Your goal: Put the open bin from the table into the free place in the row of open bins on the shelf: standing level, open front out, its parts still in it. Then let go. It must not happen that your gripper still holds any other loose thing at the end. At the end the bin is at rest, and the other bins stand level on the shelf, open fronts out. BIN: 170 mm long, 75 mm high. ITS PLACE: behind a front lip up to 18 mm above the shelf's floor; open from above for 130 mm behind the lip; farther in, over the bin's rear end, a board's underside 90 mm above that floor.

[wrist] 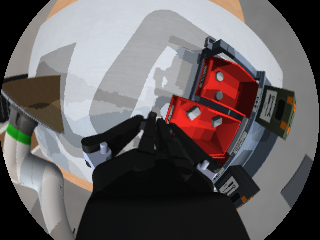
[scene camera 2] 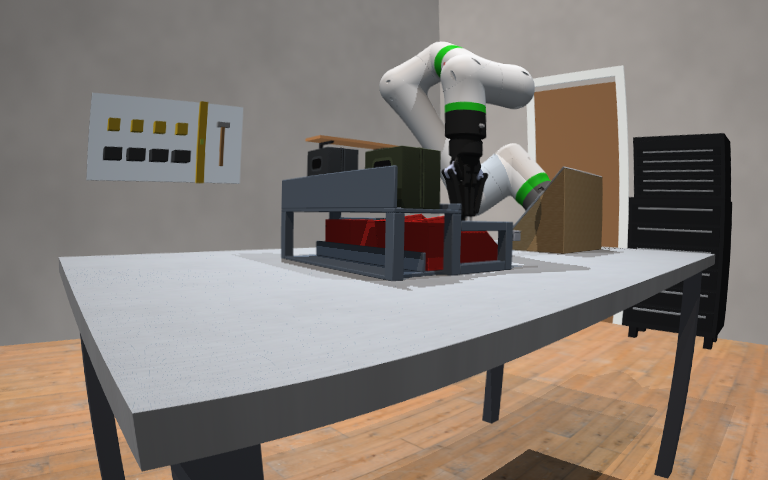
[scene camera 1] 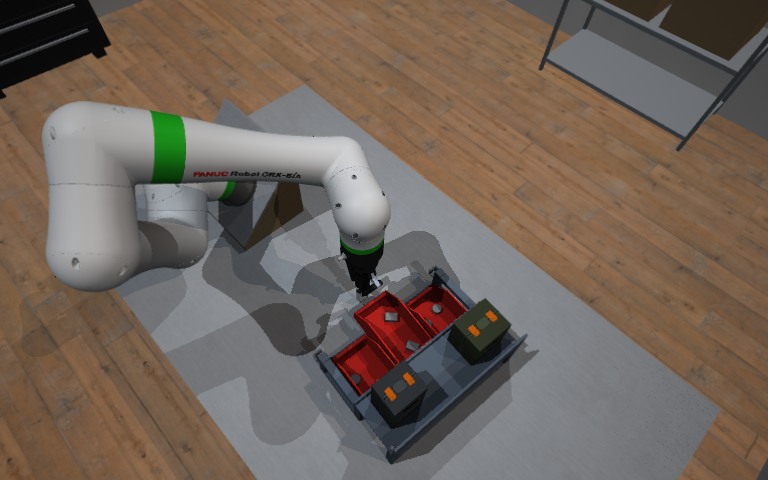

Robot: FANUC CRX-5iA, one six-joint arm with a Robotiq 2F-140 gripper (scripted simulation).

Path:
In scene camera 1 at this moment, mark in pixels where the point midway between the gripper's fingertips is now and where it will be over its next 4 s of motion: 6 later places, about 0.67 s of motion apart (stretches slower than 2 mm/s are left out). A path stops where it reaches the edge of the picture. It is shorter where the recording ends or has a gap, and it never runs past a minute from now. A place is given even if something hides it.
The gripper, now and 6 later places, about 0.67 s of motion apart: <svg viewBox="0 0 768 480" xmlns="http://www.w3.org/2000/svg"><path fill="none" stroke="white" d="M362 298L364 300L366 303L367 304L368 306L372 309L375 313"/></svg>

